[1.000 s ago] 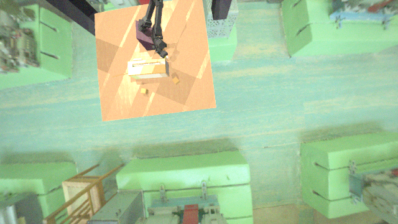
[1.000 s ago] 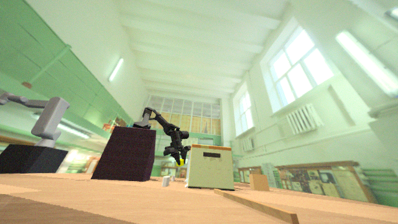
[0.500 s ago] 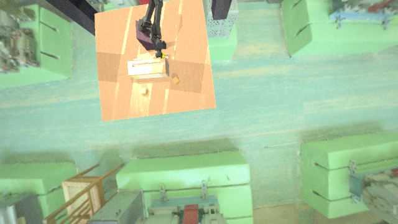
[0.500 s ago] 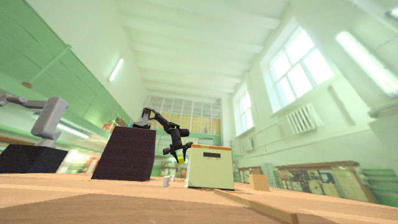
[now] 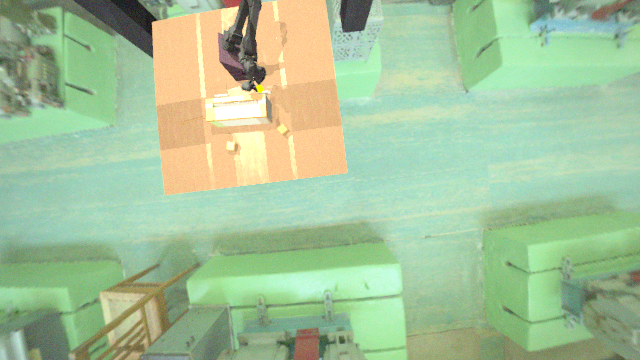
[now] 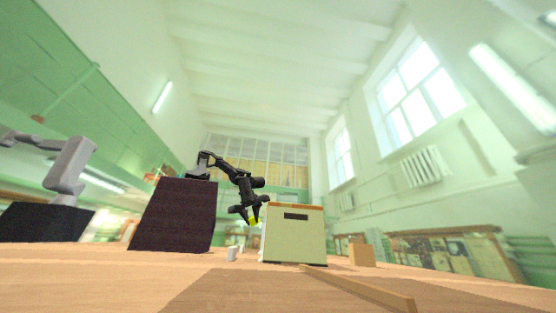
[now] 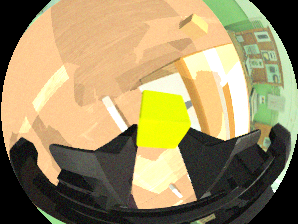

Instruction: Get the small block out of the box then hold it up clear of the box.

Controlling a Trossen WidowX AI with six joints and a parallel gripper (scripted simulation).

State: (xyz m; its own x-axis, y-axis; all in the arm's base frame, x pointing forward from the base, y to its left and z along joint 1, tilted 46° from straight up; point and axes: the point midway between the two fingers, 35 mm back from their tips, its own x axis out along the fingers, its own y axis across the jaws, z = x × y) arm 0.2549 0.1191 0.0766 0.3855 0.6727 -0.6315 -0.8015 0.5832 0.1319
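Now: gripper tip 10 mm to the right of the yellow block and 20 mm below it. From my gripper tip the other things lie so: flat wooden strip 80 mm ahead, 510 mm to the right, 100 mm below; then pale box 60 mm ahead, 150 mm to the right, 40 mm below.
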